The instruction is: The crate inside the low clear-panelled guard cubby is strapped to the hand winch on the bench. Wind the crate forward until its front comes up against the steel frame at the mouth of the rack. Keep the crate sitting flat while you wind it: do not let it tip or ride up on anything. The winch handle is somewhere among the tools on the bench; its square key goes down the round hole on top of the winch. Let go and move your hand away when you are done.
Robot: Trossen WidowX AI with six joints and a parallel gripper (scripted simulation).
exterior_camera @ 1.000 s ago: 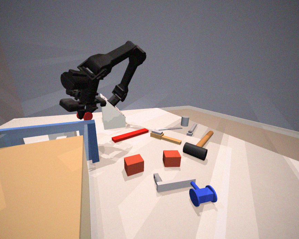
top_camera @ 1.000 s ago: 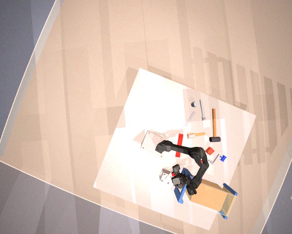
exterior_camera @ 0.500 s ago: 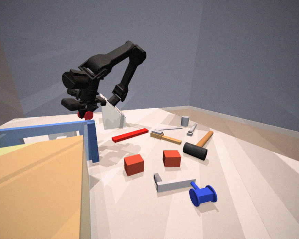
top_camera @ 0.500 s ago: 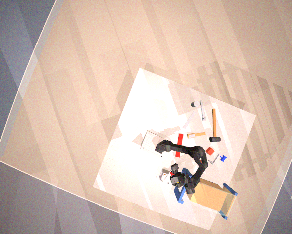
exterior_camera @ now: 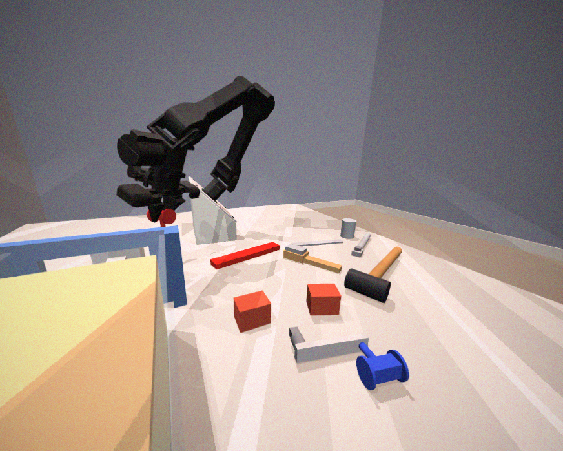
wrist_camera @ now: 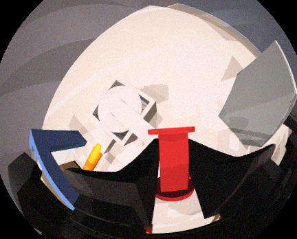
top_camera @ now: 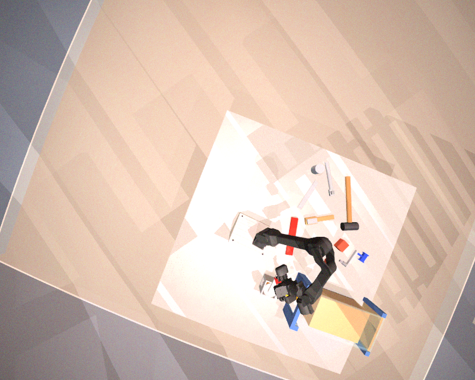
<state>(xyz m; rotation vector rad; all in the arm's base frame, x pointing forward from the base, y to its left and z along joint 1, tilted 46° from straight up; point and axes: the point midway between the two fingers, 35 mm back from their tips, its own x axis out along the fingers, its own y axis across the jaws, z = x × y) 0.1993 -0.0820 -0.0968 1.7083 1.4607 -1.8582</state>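
Right now the winch handle is 3 cm to the right of my gripper tip, 3 cm below it and 1 cm ahead of it. The rest, counted from my gripper tip: red knob (1 cm to the left, 1 cm ahead); winch (10 cm to the right, 10 cm below); blue steel frame (18 cm ahead, 7 cm to the right, 3 cm below).
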